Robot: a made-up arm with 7 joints.
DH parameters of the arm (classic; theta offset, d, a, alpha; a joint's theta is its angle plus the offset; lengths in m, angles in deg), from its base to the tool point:
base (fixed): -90 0.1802 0 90
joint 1: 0 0.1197 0.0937 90
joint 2: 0 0.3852 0.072 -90
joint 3: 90 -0.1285 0.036 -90
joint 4: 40.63 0 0.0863 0
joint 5: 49.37 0.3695 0.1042 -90
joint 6: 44.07 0 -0.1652 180
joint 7: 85.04 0 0.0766 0
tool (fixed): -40.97 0.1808 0 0
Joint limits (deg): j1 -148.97..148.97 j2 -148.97..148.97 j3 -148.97..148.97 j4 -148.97..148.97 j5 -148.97..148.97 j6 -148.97..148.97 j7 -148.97..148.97
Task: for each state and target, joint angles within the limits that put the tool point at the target. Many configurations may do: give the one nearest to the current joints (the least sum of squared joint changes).
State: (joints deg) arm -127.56 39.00 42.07 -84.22 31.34 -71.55 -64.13
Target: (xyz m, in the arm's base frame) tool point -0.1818 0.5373 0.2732
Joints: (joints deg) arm -79.55 12.22 41.73 -100.06 20.96 -80.71 -66.05
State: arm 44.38 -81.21 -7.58 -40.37 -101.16 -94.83 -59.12
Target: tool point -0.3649 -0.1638 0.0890
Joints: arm 45.53 -78.18 -29.35 -30.55 -90.74 -62.05 -49.60
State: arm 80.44 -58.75 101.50 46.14 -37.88 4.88 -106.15
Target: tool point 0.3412 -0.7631 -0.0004
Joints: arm 76.50 -49.30 132.95 64.82 -21.32 16.75 -97.07
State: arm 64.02 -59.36 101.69 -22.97 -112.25 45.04 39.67
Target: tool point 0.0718 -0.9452 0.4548
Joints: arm 87.61 -58.04 116.72 -28.35 -116.86 43.49 41.08
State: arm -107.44 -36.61 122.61 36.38 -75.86 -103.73 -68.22
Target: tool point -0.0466 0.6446 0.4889
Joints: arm -110.23 -31.28 99.73 40.44 -76.78 -111.95 -67.87
